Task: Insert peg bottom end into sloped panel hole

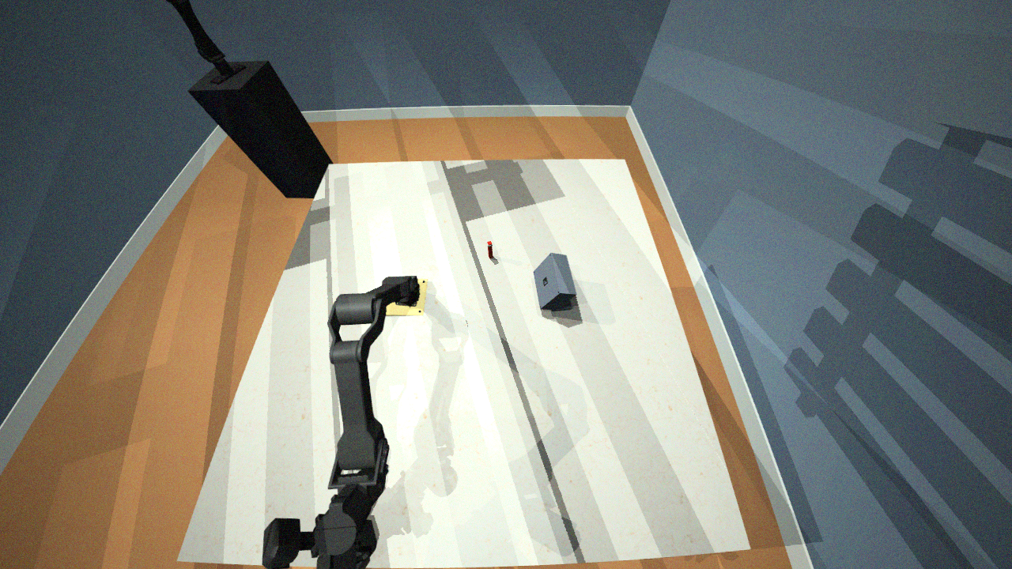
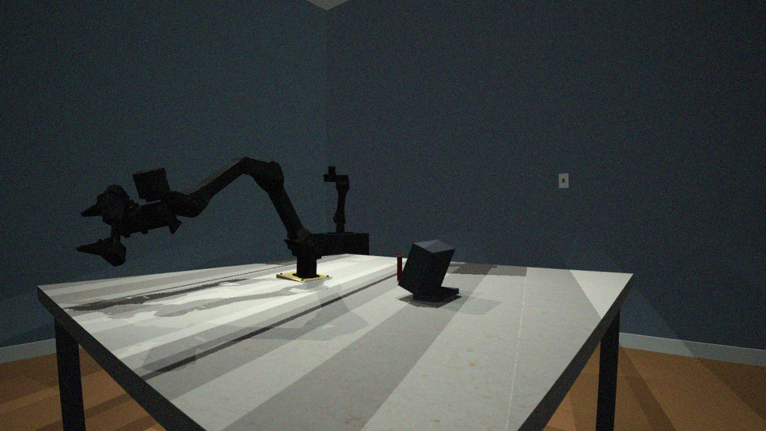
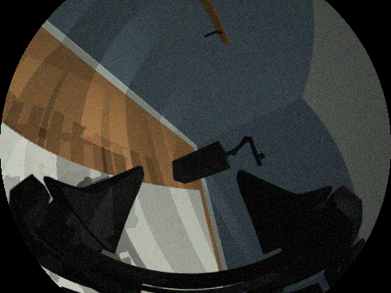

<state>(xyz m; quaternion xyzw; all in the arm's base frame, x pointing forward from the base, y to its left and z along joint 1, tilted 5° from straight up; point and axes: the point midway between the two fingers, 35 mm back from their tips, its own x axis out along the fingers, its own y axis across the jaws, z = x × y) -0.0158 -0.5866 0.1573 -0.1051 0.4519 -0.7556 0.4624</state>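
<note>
Right now the sloped panel is 470 mm ahead of my gripper tip, 650 mm to the left of it and 90 mm below it. The rest, counted from my gripper tip: red peg: 270 mm ahead, 780 mm to the left, 110 mm below.
</note>
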